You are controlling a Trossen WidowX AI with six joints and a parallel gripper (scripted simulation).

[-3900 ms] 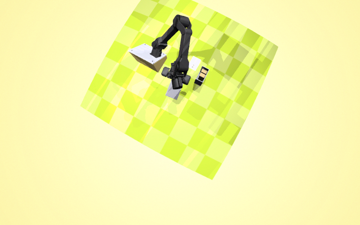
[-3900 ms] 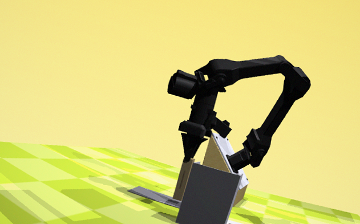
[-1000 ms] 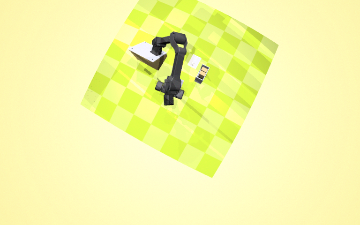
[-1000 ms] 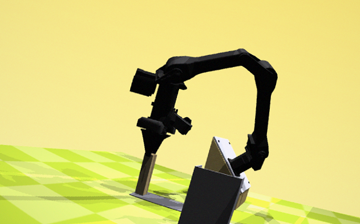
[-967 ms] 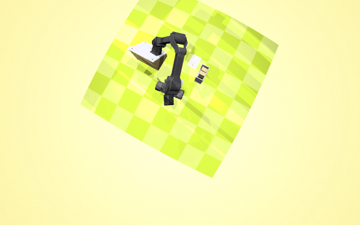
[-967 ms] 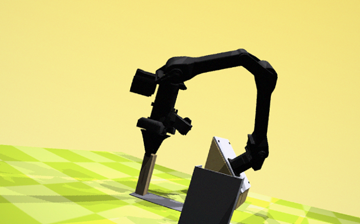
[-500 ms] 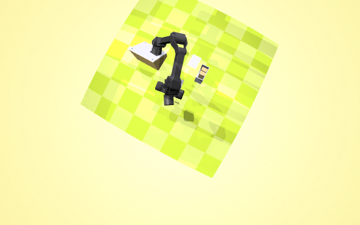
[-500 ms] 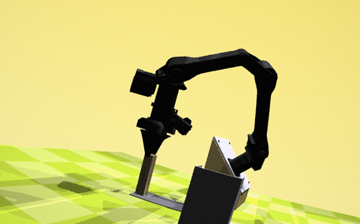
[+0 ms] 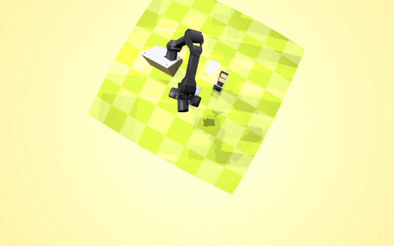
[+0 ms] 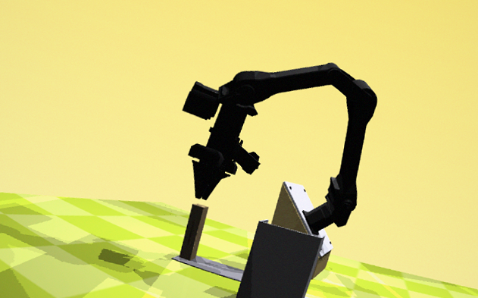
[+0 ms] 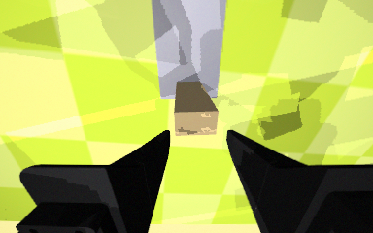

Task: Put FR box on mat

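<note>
The grey mat lies 130 mm below my gripper tip, 60 mm to the left of it and 10 mm behind it. From my gripper tip the other things lie so: thin white slab: 320 mm to the left, 130 mm below, 10 mm behind.
</note>
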